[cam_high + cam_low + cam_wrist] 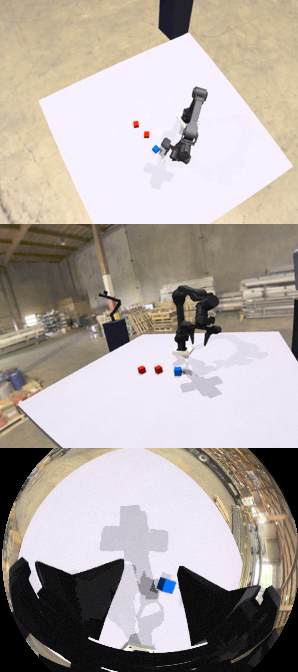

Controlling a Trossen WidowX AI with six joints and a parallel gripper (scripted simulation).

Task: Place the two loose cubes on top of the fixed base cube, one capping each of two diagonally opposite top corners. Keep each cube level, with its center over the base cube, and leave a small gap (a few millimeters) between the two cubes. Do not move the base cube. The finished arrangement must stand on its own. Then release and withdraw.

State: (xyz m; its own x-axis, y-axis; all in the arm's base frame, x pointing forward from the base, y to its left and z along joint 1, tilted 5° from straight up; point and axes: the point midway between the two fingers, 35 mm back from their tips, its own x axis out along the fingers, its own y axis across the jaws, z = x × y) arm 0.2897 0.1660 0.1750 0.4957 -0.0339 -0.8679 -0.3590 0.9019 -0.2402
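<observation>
Now: the blue base cube 120 mm to the right of my gripper tip and 150 mm below it. The rest, counted from my gripper tip: red cube: 340 mm to the right, 150 mm below.
</observation>
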